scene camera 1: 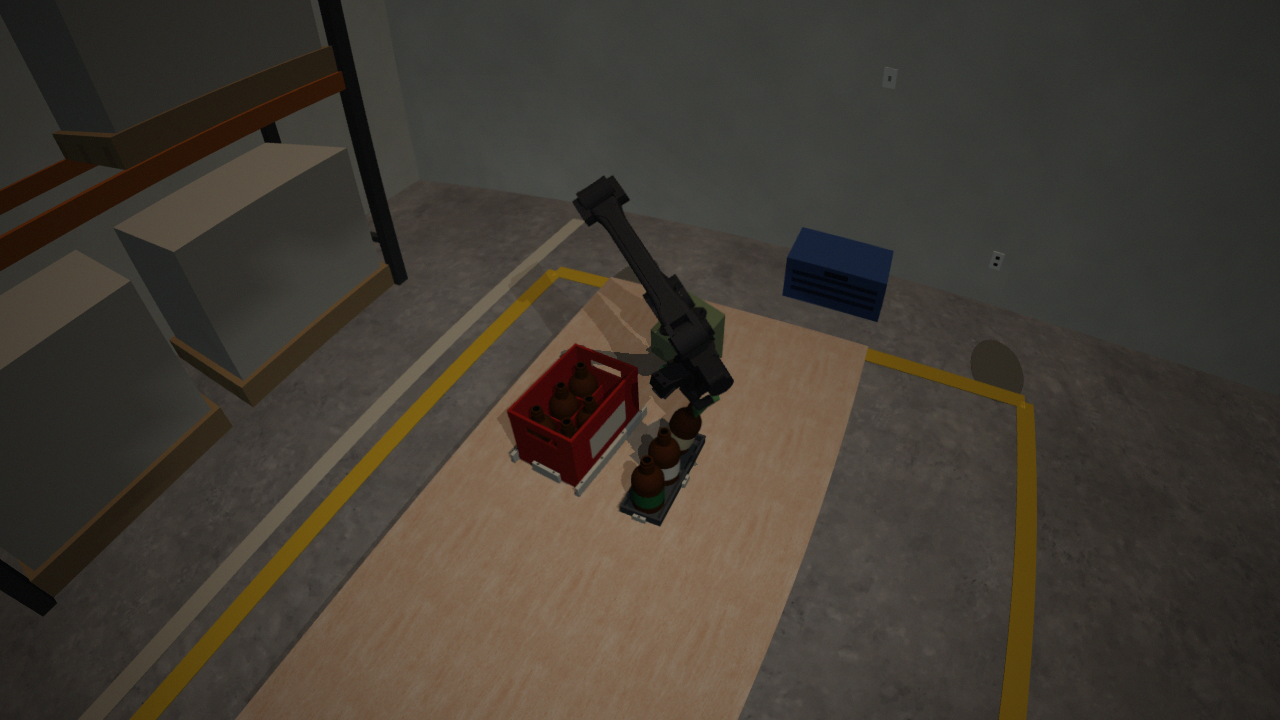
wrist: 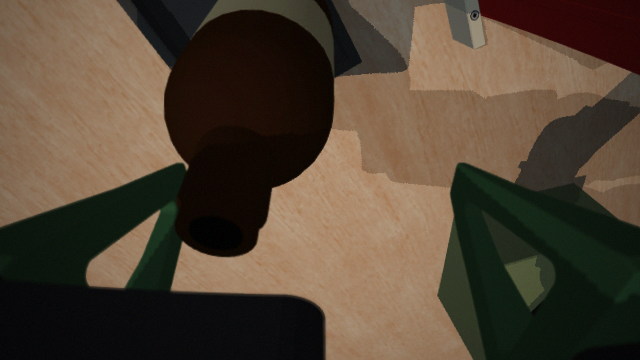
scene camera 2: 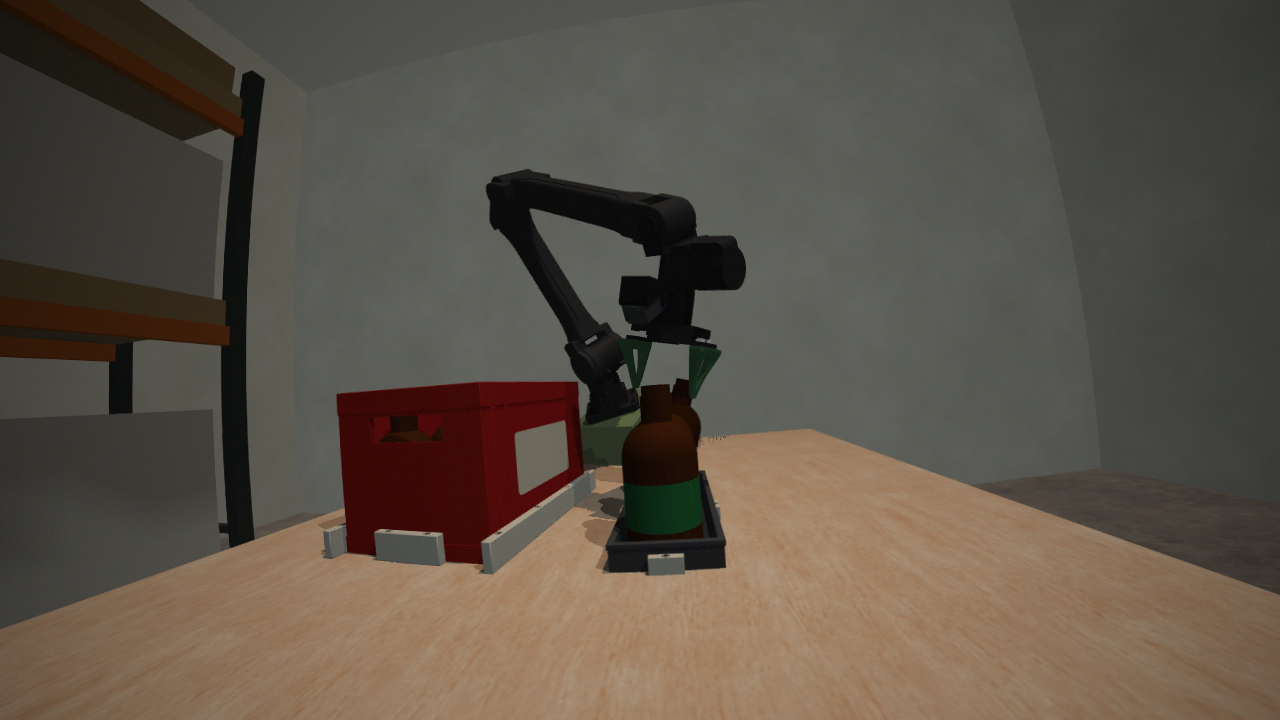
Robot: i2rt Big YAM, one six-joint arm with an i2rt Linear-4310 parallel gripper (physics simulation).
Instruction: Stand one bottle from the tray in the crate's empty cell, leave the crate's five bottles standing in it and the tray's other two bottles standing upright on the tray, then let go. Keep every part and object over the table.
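Places are measured from the arm's base along level axes (x back, y up, z left), in centimetres.
Pixels of known places: gripper, fingertip midpoint: [scene camera 1: 683, 401] [wrist: 320, 177]; arm's base, link origin: [scene camera 2: 613, 408].
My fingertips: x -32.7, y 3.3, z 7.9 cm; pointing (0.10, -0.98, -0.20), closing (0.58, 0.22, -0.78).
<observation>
For each thing: its top centre in the pictures, then the offset to it from my fingertips. "*": a spot on its surface instead.
- red crate, top centre: [scene camera 2: 477, 386] [scene camera 1: 573, 388] dx -5.4, dy +2.8, dz -25.2 cm
- dark tray, surface spot: [scene camera 2: 624, 558] * dx -24.5, dy -13.5, dz -7.0 cm
- green-label bottle, top centre: [scene camera 2: 653, 384] [scene camera 1: 647, 459] dx -20.0, dy +1.3, dz -2.9 cm
- pale-label bottle, top centre: [scene camera 1: 664, 431] dx -11.3, dy +1.3, dz -1.6 cm
- far bottle, top centre: [wrist: 270, 196] [scene camera 2: 669, 378] [scene camera 1: 686, 401] dx -1.9, dy +2.0, dz +0.9 cm
- small pale block, surface spot: [scene camera 2: 665, 564] * dx -25.8, dy -13.8, dz -3.6 cm
The red crate [scene camera 1: 547, 450] [scene camera 2: 411, 488] [wrist: 575, 25] holds several brown bottles; no neck shows in its back right part. The dark tray [scene camera 1: 661, 518] [scene camera 2: 624, 558] carries a green-label bottle [scene camera 1: 647, 483] [scene camera 2: 660, 456] in front and a pale-label bottle [scene camera 1: 664, 452] in the middle, both upright. The far bottle [scene camera 1: 685, 423] [wrist: 250, 95] stands at the tray's arm-side end and looks slightly tilted; its base is hidden. My gripper [wrist: 320, 177] [scene camera 2: 665, 391] is open above that end. In the wrist view the far bottle's neck overlaps the left finger's tip, with a wide gap to the right finger.
Pale blocks [scene camera 1: 609, 454] [scene camera 2: 537, 523] [wrist: 466, 22] edge the crate, and a small pale block [scene camera 2: 665, 564] sits at the tray's front. The green arm base [scene camera 1: 713, 325] [scene camera 2: 606, 443] stands behind them. The crate is close beside the tray, on the left in both scene views.
</observation>
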